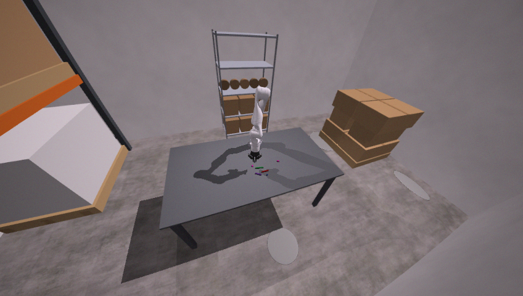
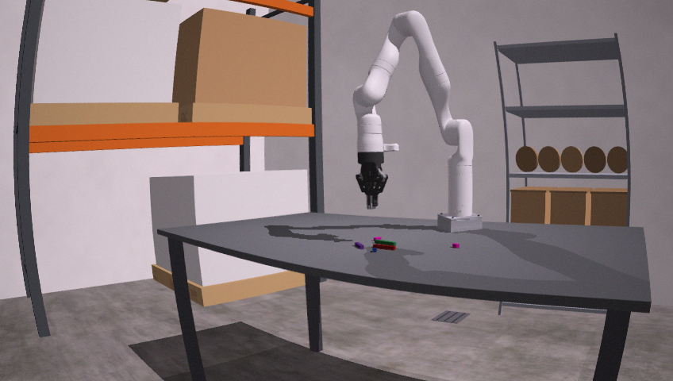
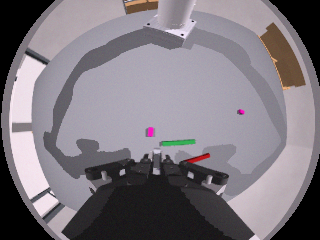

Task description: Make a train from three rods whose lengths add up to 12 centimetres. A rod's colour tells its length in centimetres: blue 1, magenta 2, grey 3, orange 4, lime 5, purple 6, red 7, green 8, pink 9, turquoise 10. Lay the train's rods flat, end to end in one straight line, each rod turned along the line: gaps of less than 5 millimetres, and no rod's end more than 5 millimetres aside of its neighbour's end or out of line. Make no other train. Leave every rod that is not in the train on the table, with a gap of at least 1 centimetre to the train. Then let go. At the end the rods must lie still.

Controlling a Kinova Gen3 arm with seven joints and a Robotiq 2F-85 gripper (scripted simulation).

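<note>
The green rod is 20 mm ahead of my hand, 50 mm to the left of it and 110 mm below it. The rest, counted from my hand: red rod: 80 mm ahead, 80 mm to the left, 110 mm below; then purple rod: 80 mm ahead, 110 mm below; then grey rod: 20 mm below.
</note>
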